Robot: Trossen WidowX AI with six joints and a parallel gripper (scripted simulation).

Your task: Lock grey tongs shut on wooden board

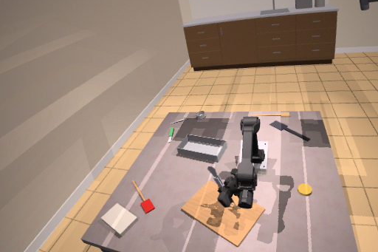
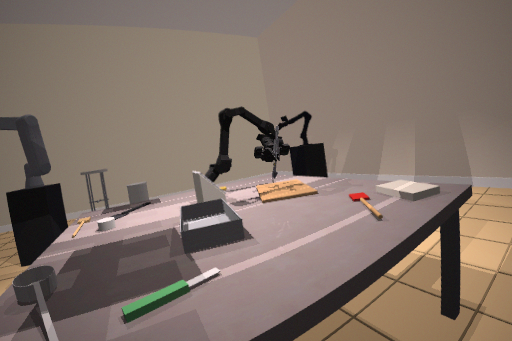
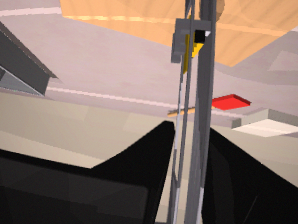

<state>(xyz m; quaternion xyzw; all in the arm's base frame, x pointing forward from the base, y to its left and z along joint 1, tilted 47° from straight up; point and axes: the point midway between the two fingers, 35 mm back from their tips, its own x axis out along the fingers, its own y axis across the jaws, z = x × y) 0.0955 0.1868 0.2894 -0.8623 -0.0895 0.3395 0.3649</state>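
Right now my gripper tip is 14 cm above the wooden board. Round my gripper tip: yellow disc: 39 cm behind, 21 cm to the right, 14 cm below; red spatula: 46 cm ahead, 15 cm below, 6 cm to the left; grey roasting tin: 42 cm to the right, 28 cm ahead, 12 cm below.
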